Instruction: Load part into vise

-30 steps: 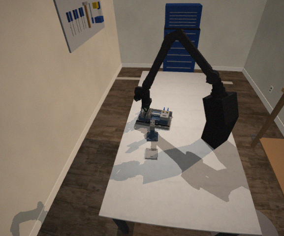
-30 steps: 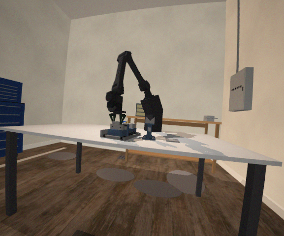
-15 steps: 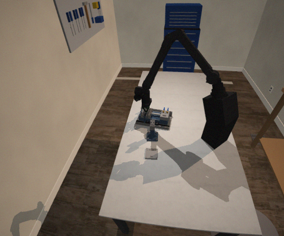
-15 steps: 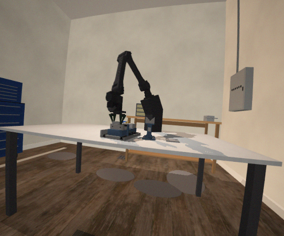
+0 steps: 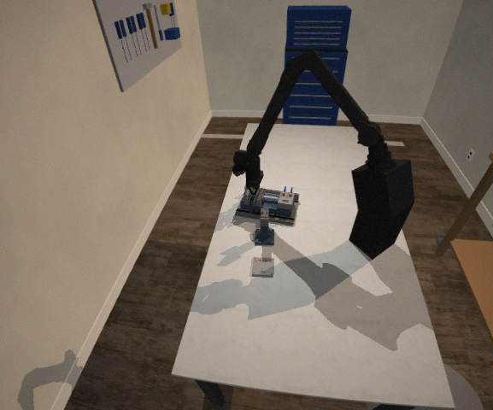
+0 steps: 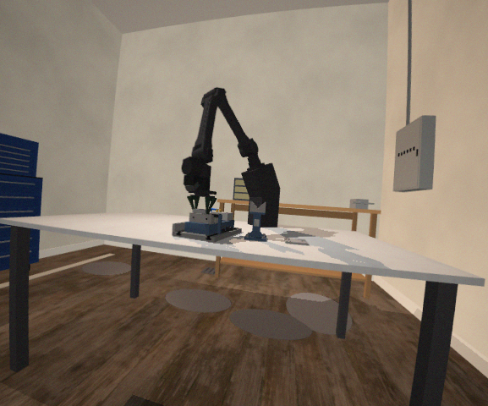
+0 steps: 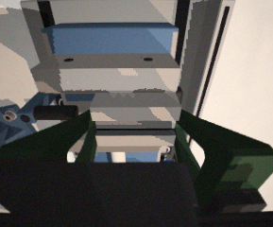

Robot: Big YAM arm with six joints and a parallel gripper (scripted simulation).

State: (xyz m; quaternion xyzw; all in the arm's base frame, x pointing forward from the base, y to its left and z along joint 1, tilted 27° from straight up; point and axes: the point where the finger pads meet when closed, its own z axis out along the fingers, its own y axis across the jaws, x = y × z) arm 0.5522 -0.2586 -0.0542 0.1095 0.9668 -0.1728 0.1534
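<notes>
The part lies right at my hand. Also, from my hand: moving jaw (3 cm behind, 3 cm to the left, 2 cm below); then fixed jaw (3 cm ahead, 1 cm to the left, 2 cm below); then work stop rod (2 cm ahead, 6 cm to the left, 1 cm below).
</notes>
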